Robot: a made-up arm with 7 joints. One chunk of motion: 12 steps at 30 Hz.
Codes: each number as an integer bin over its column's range. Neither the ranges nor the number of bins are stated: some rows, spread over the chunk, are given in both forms.
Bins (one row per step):
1: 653 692 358 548 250 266
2: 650 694 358 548 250 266
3: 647 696 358 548 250 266
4: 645 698 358 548 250 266
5: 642 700 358 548 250 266
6: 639 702 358 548 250 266
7: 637 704 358 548 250 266
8: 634 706 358 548 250 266
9: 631 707 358 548 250 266
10: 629 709 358 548 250 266
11: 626 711 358 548 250 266
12: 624 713 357 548 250 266
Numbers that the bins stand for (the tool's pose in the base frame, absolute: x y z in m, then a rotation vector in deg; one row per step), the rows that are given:
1: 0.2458 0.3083 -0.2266 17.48 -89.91 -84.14
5: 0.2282 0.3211 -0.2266 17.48 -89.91 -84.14
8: 0.2154 0.3307 -0.2266 17.48 -89.91 -84.14
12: 0.1994 0.3419 -0.2282 17.48 -89.91 -84.14
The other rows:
2: 0.2410 0.3115 -0.2266 17.48 -89.91 -84.14
3: 0.2362 0.3147 -0.2266 17.48 -89.91 -84.14
4: 0.2330 0.3179 -0.2266 17.48 -89.91 -84.14
6: 0.2234 0.3243 -0.2266 17.48 -89.91 -84.14
7: 0.2202 0.3275 -0.2266 17.48 -89.91 -84.14
9: 0.2106 0.3323 -0.2266 17.48 -89.91 -84.14
10: 0.2074 0.3355 -0.2266 17.48 -89.91 -84.14
11: 0.2026 0.3387 -0.2266 17.48 -89.91 -84.14

